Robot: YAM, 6 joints.
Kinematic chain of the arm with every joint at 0, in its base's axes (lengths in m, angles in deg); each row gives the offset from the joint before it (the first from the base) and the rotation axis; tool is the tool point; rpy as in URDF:
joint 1: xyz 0 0 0.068 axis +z
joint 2: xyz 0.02 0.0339 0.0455 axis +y
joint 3: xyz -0.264 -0.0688 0 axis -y
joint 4: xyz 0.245 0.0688 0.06 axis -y
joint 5: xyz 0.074 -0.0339 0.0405 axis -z
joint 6: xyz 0.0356 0 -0.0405 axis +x
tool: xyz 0 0 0 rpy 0 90 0
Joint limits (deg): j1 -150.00..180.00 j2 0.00..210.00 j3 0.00..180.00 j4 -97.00..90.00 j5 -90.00..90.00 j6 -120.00..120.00
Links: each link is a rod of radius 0.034 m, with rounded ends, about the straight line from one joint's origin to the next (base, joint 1, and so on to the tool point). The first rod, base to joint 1, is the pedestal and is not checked.
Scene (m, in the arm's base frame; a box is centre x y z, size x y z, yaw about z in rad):
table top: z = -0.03
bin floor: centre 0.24 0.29 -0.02 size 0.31 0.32 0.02 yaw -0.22
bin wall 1: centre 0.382 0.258 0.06 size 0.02 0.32 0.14 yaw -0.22
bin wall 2: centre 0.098 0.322 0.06 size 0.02 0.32 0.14 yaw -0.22
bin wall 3: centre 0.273 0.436 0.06 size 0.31 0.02 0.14 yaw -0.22
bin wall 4: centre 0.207 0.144 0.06 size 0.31 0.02 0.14 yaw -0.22
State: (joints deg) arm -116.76 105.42 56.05 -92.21 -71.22 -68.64
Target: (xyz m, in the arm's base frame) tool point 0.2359 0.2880 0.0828
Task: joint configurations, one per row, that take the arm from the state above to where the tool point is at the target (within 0.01 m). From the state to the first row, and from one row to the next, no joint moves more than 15 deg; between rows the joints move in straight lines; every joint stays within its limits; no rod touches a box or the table.
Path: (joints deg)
1: -102.02 106.43 59.30 -90.71 -71.77 -68.64
2: -87.29 107.44 62.55 -89.22 -72.31 -68.64
3: -72.55 108.46 65.80 -87.72 -72.86 -68.64
4: -57.82 109.47 69.04 -86.23 -73.40 -68.64
5: -43.08 110.48 72.29 -84.73 -73.95 -68.64
6: -28.35 111.49 75.54 -83.23 -74.50 -68.64
7: -13.61 112.50 78.79 -81.74 -75.04 -68.64
8: 1.12 113.51 82.04 -80.24 -75.59 -68.64
9: 15.86 114.53 85.29 -78.75 -76.13 -68.64
10: 30.59 115.54 88.54 -77.25 -76.68 -68.64
11: 45.33 116.55 91.79 -75.75 -77.23 -68.64
12: 45.34 125.94 89.04 -74.03 -76.62 -68.64
13: 45.36 135.34 86.29 -72.31 -76.01 -68.64

